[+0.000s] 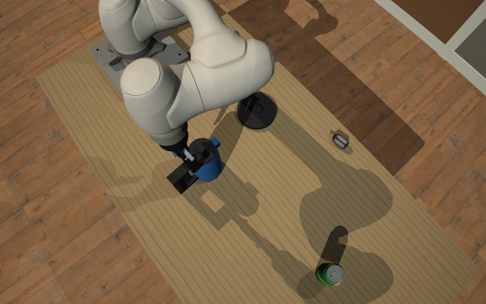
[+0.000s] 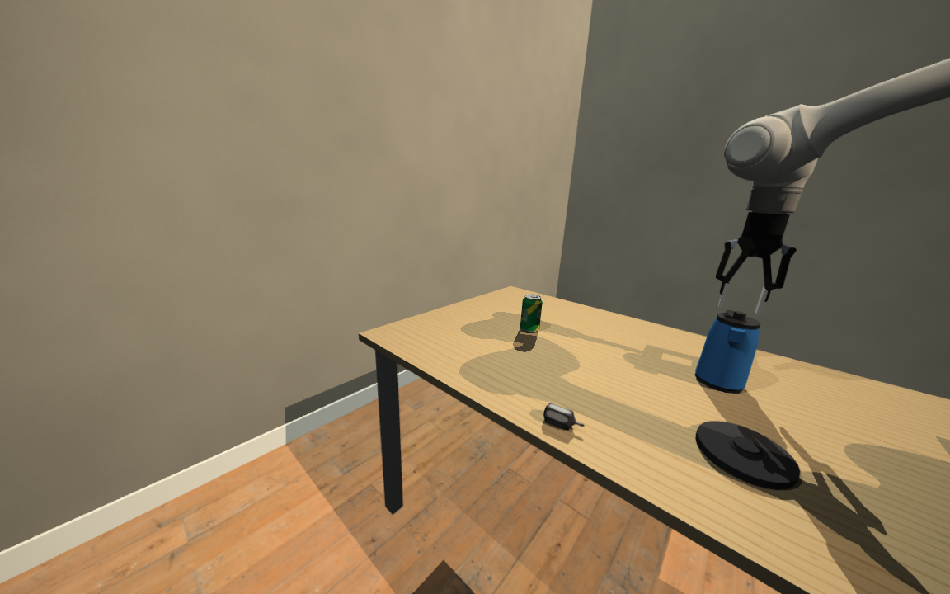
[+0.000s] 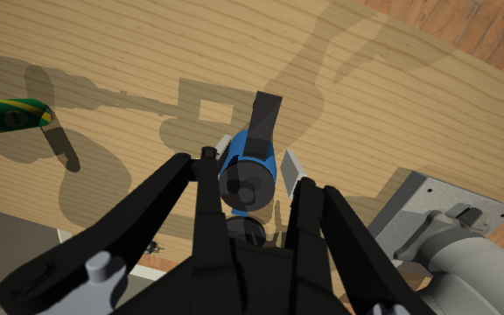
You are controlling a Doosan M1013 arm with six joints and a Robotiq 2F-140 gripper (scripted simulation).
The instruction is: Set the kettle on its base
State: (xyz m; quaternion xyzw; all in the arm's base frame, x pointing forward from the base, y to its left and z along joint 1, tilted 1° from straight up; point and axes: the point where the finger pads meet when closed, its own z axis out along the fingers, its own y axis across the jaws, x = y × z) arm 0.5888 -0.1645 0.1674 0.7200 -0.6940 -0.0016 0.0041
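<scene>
Right now the blue kettle is 12 cm below my hand and 3 cm to the left of it. The rest, counted from my hand: green soda can: 53 cm ahead, 15 cm below, 11 cm to the left; round black base: 35 cm to the left, 20 cm below, 5 cm behind; small dark object: 49 cm to the left, 24 cm ahead, 20 cm below.
</scene>
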